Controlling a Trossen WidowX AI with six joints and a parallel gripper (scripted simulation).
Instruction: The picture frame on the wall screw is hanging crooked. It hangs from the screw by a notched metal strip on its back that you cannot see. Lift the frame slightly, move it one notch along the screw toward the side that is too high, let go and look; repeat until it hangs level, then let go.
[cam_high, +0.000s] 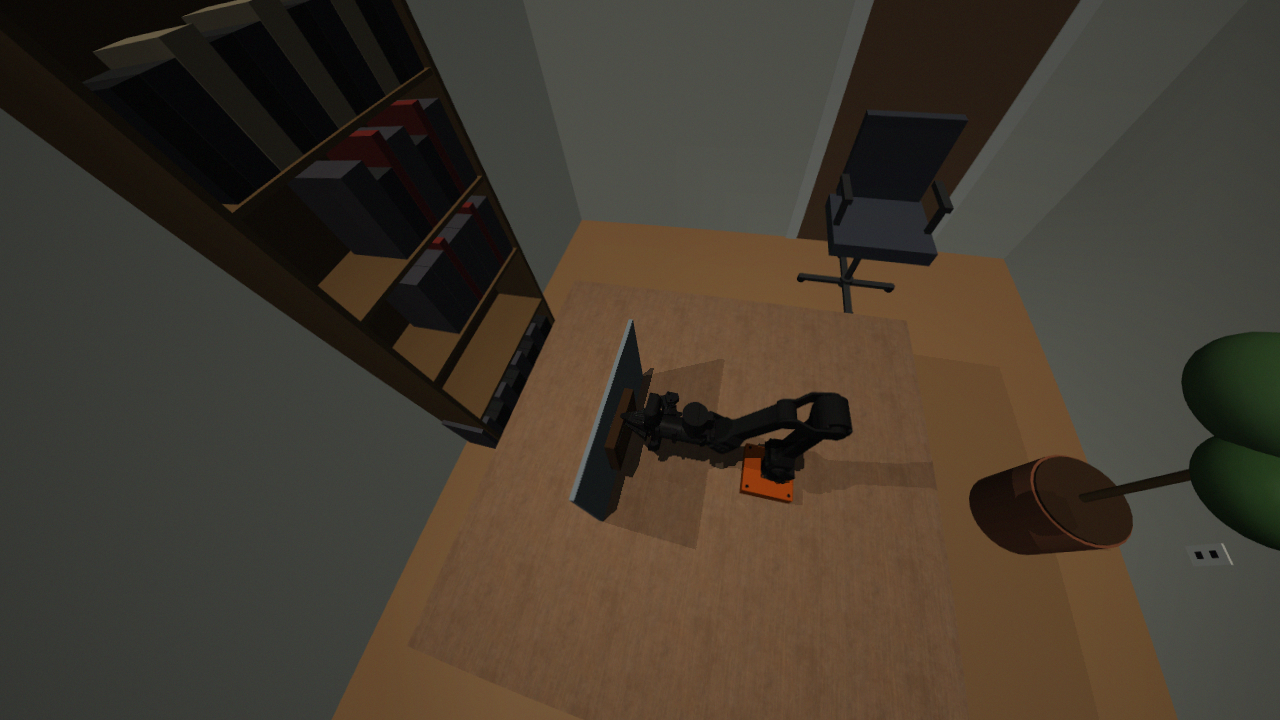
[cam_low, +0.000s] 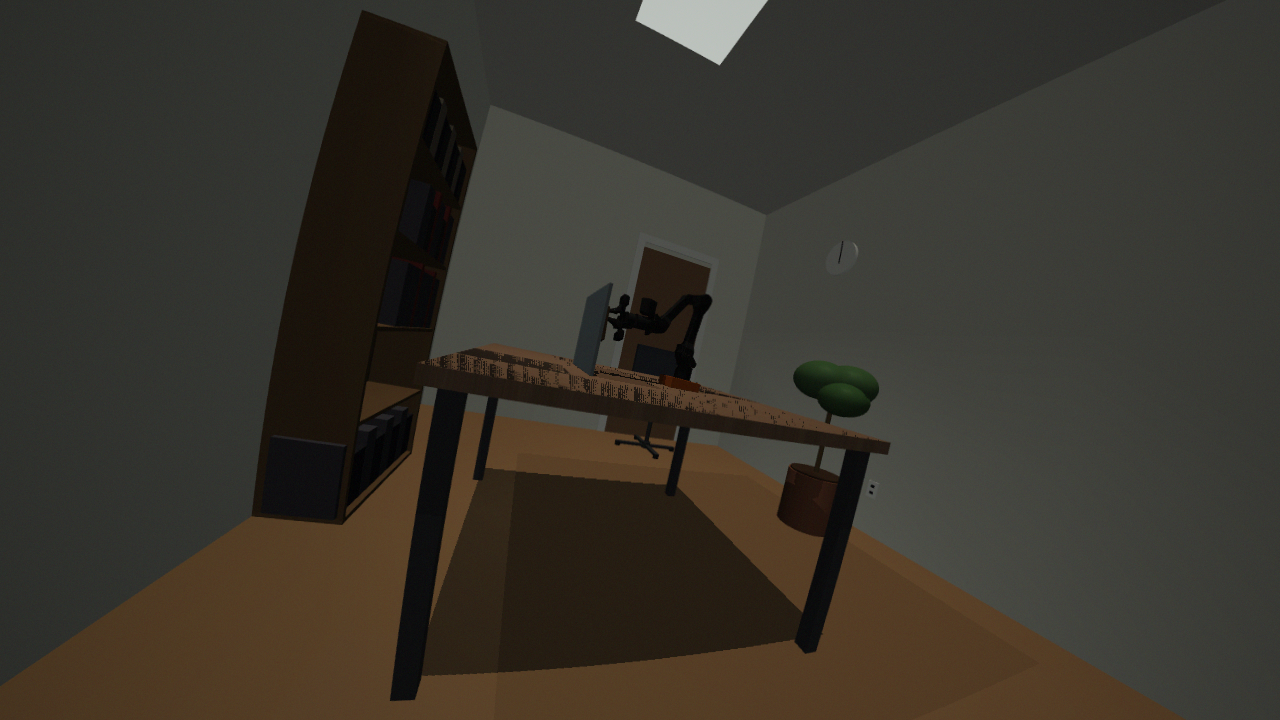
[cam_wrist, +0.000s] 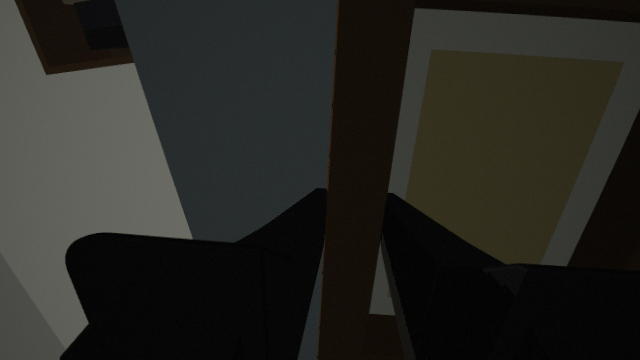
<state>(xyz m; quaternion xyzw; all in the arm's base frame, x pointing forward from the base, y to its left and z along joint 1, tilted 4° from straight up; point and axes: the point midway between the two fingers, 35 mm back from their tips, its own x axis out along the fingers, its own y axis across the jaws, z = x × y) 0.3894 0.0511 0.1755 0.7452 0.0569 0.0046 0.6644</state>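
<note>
Now: the picture frame 50 mm below my gripper tip, 10 mm to the left of it and 10 mm ahead of it. The rest, counted from my gripper tip: grey wall panel 80 mm below, 20 mm ahead, 10 mm to the right.
</note>
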